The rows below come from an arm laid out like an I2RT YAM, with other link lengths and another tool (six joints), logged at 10 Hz.
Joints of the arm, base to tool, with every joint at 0 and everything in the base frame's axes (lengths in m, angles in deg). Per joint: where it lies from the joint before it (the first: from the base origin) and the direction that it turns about. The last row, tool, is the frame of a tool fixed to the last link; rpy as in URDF.
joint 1: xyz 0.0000 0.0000 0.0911 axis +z
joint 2: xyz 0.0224 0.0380 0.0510 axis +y
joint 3: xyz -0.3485 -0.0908 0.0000 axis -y
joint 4: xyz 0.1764 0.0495 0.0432 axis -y
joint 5: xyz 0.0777 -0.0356 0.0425 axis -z
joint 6: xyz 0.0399 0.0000 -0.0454 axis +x
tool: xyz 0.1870 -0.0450 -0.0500 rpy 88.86 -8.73 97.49
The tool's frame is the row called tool.
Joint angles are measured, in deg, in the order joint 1, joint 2, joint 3, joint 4, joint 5, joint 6. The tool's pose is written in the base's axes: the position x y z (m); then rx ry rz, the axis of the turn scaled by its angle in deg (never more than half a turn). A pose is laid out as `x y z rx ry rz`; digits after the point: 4 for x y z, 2 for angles.
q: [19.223, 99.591, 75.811, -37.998, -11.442, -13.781]
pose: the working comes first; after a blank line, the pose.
Where each joint sits with the arm in this pose, in the base's axes (m; each line is computed from the numbers above, not from the rounded line before):
joint 1: 0.0000 0.0000 0.0911
joint 2: 0.0086 0.0433 0.1421
joint 3: 0.0934 -0.0234 0.4857
joint 4: 0.2459 0.0823 0.4541
joint 5: 0.3277 0.0731 0.4058
joint 6: 0.3048 0.0735 0.3498
the tool: 0.3658 0.0763 0.1607

0.3658 0.0763 0.1607 86.51 146.95 50.29
